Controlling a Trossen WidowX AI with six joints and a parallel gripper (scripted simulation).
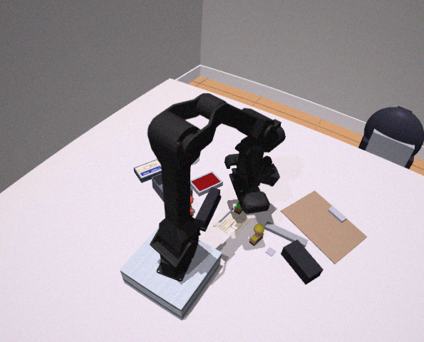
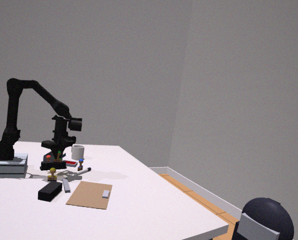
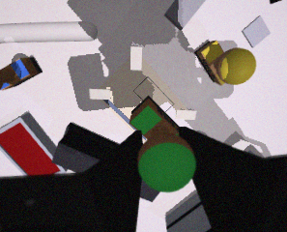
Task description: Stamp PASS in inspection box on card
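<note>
Right now the marker is 160 mm ahead of my gripper tip and 80 mm below it. Also, from my gripper tip: green-knobbed stamp: right at my gripper tip; beige card: 10 mm ahead, 10 mm to the left, 90 mm below; yellow-knobbed stamp: 40 mm behind, 70 mm to the right, 70 mm below.
</note>
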